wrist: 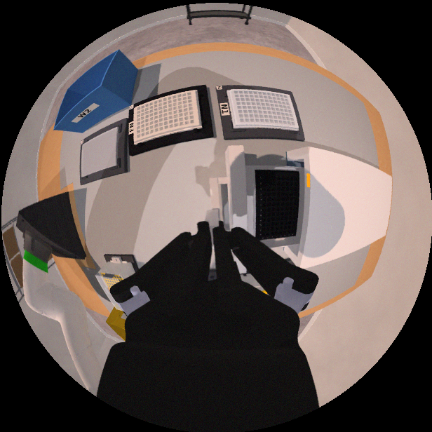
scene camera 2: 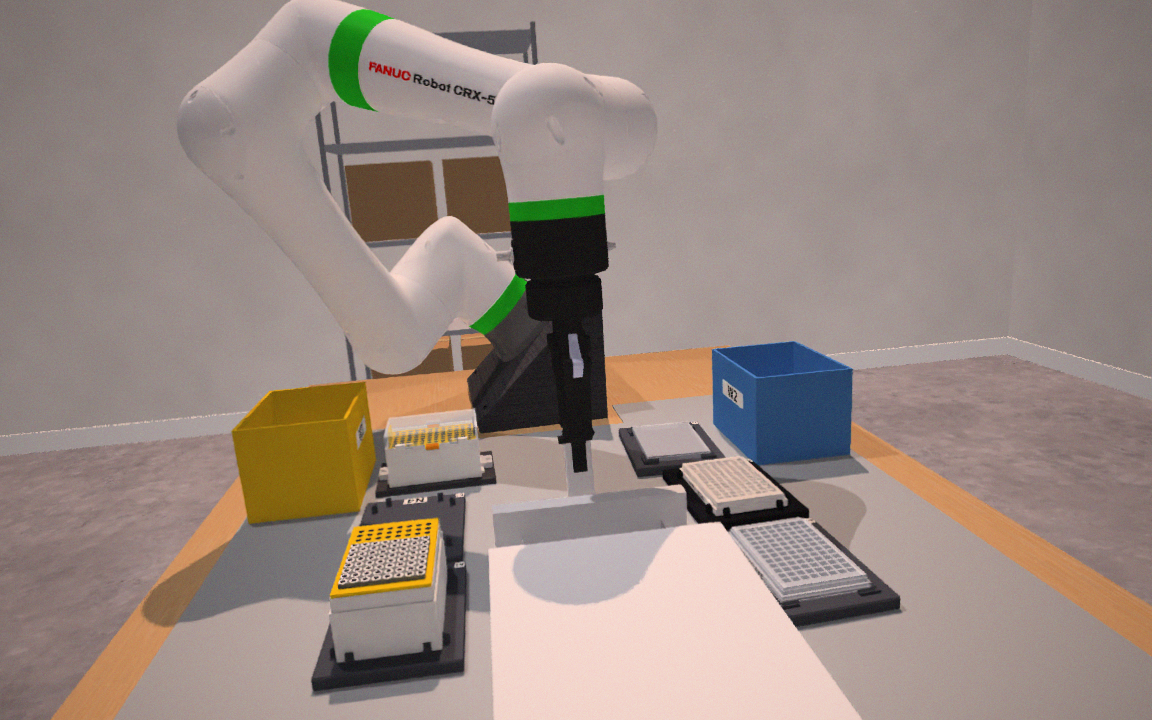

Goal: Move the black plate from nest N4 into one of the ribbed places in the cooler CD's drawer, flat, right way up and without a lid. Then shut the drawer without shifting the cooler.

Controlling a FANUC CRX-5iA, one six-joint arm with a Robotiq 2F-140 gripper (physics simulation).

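Note:
Scene camera 2 shows my gripper [scene camera 2: 581, 498], a pale plate [scene camera 2: 733, 482], a yellow-topped tip box [scene camera 2: 388, 598] and a white cooler [scene camera 2: 676, 616]. Scene camera 2 does not show the black plate, hidden by the white cooler. The wrist view shows the black plate [wrist: 276, 191], the white cooler [wrist: 347, 202], the pale plate [wrist: 174, 113] and my gripper [wrist: 212, 218].

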